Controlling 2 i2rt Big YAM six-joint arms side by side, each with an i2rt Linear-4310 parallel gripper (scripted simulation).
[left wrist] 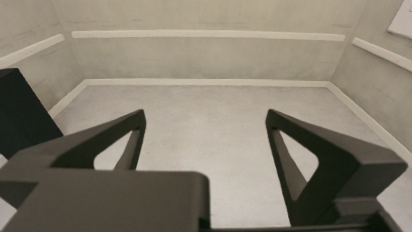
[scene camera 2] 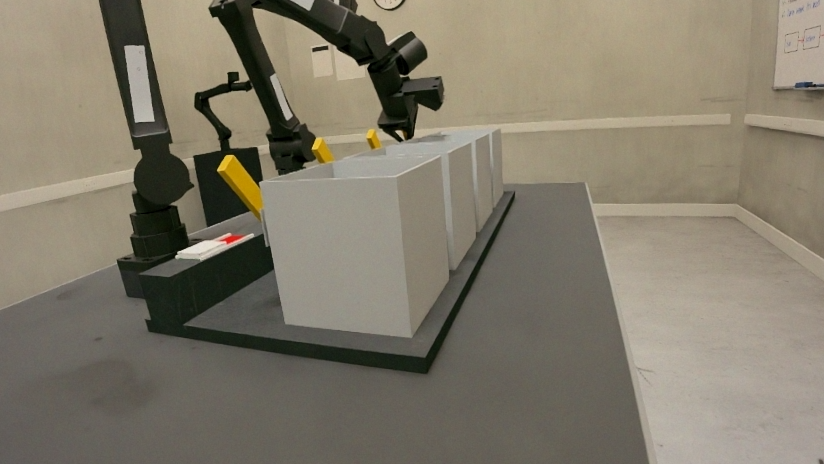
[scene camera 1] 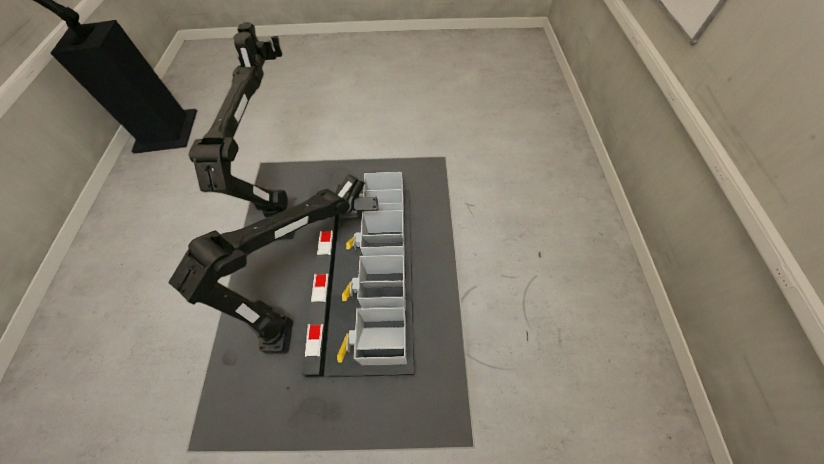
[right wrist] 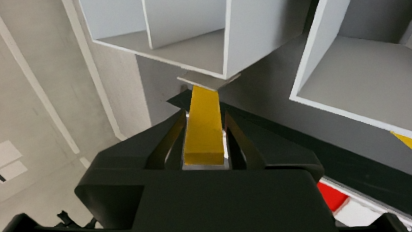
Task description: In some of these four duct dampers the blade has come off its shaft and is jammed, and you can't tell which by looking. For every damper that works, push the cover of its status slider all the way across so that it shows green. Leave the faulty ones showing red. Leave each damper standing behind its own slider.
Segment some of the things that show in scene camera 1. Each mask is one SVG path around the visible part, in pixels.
A damper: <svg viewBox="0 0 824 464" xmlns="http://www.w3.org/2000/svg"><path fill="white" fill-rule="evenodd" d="M404 307L357 309L356 332L349 331L349 334L346 335L338 354L338 362L342 362L346 350L350 352L350 345L354 346L355 344L354 359L362 366L407 364ZM404 348L404 357L363 358L363 349ZM365 322L404 321L404 327L364 328Z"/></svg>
A damper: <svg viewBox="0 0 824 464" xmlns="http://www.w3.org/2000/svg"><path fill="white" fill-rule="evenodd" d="M364 173L363 194L359 194L359 197L377 197L378 209L364 211L403 210L404 220L402 172Z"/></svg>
A damper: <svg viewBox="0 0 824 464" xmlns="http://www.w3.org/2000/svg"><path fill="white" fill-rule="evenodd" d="M403 210L363 211L361 233L354 234L354 237L347 242L347 249L350 249L353 245L355 250L356 246L360 247L363 256L404 255L405 265ZM403 242L403 246L368 247L368 243Z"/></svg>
A damper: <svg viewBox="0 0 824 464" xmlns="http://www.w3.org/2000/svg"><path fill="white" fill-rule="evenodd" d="M404 255L360 256L359 279L353 278L353 281L349 283L342 294L343 301L346 301L350 294L353 297L353 292L358 292L357 299L362 308L404 307L406 311ZM366 288L403 287L403 297L366 298ZM403 273L403 281L366 282L367 274Z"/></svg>
